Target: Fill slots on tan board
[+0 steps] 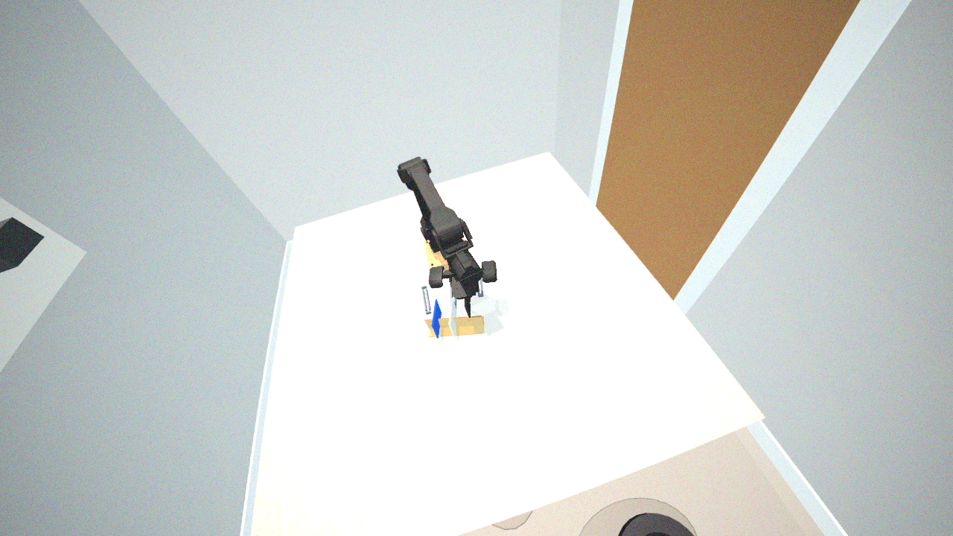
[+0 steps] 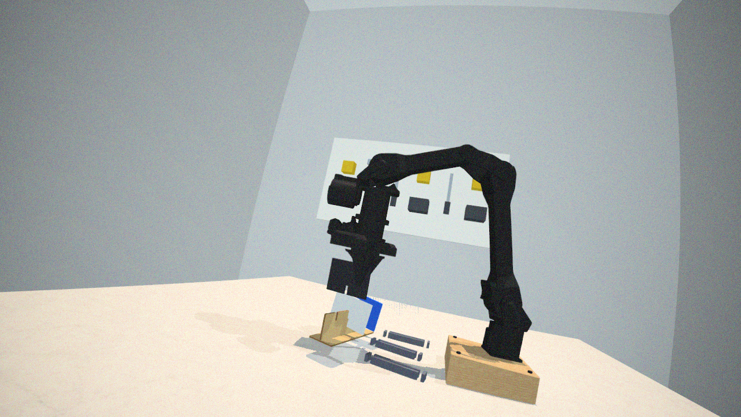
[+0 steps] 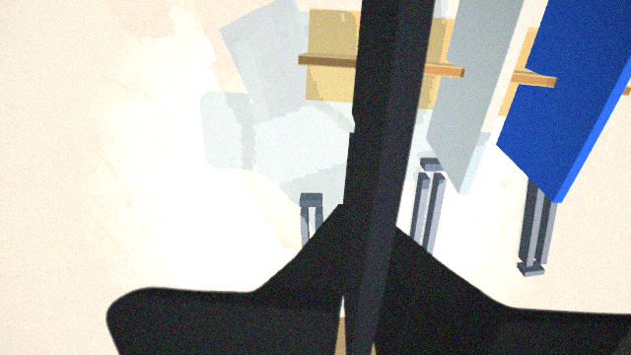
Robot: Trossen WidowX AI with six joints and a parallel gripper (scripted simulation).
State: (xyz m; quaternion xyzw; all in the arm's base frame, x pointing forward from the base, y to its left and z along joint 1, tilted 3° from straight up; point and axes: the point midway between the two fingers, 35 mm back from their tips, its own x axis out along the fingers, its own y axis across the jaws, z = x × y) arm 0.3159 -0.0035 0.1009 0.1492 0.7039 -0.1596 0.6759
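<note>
Now: gripper tip 10 cm above the tan board, 7 cm to the left of it and 2 cm short of it. Round my gripper tip: blue board: 12 cm to the right, 8 cm below, 1 cm behind; then black board: 3 cm ahead, 1 cm to the right.
</note>
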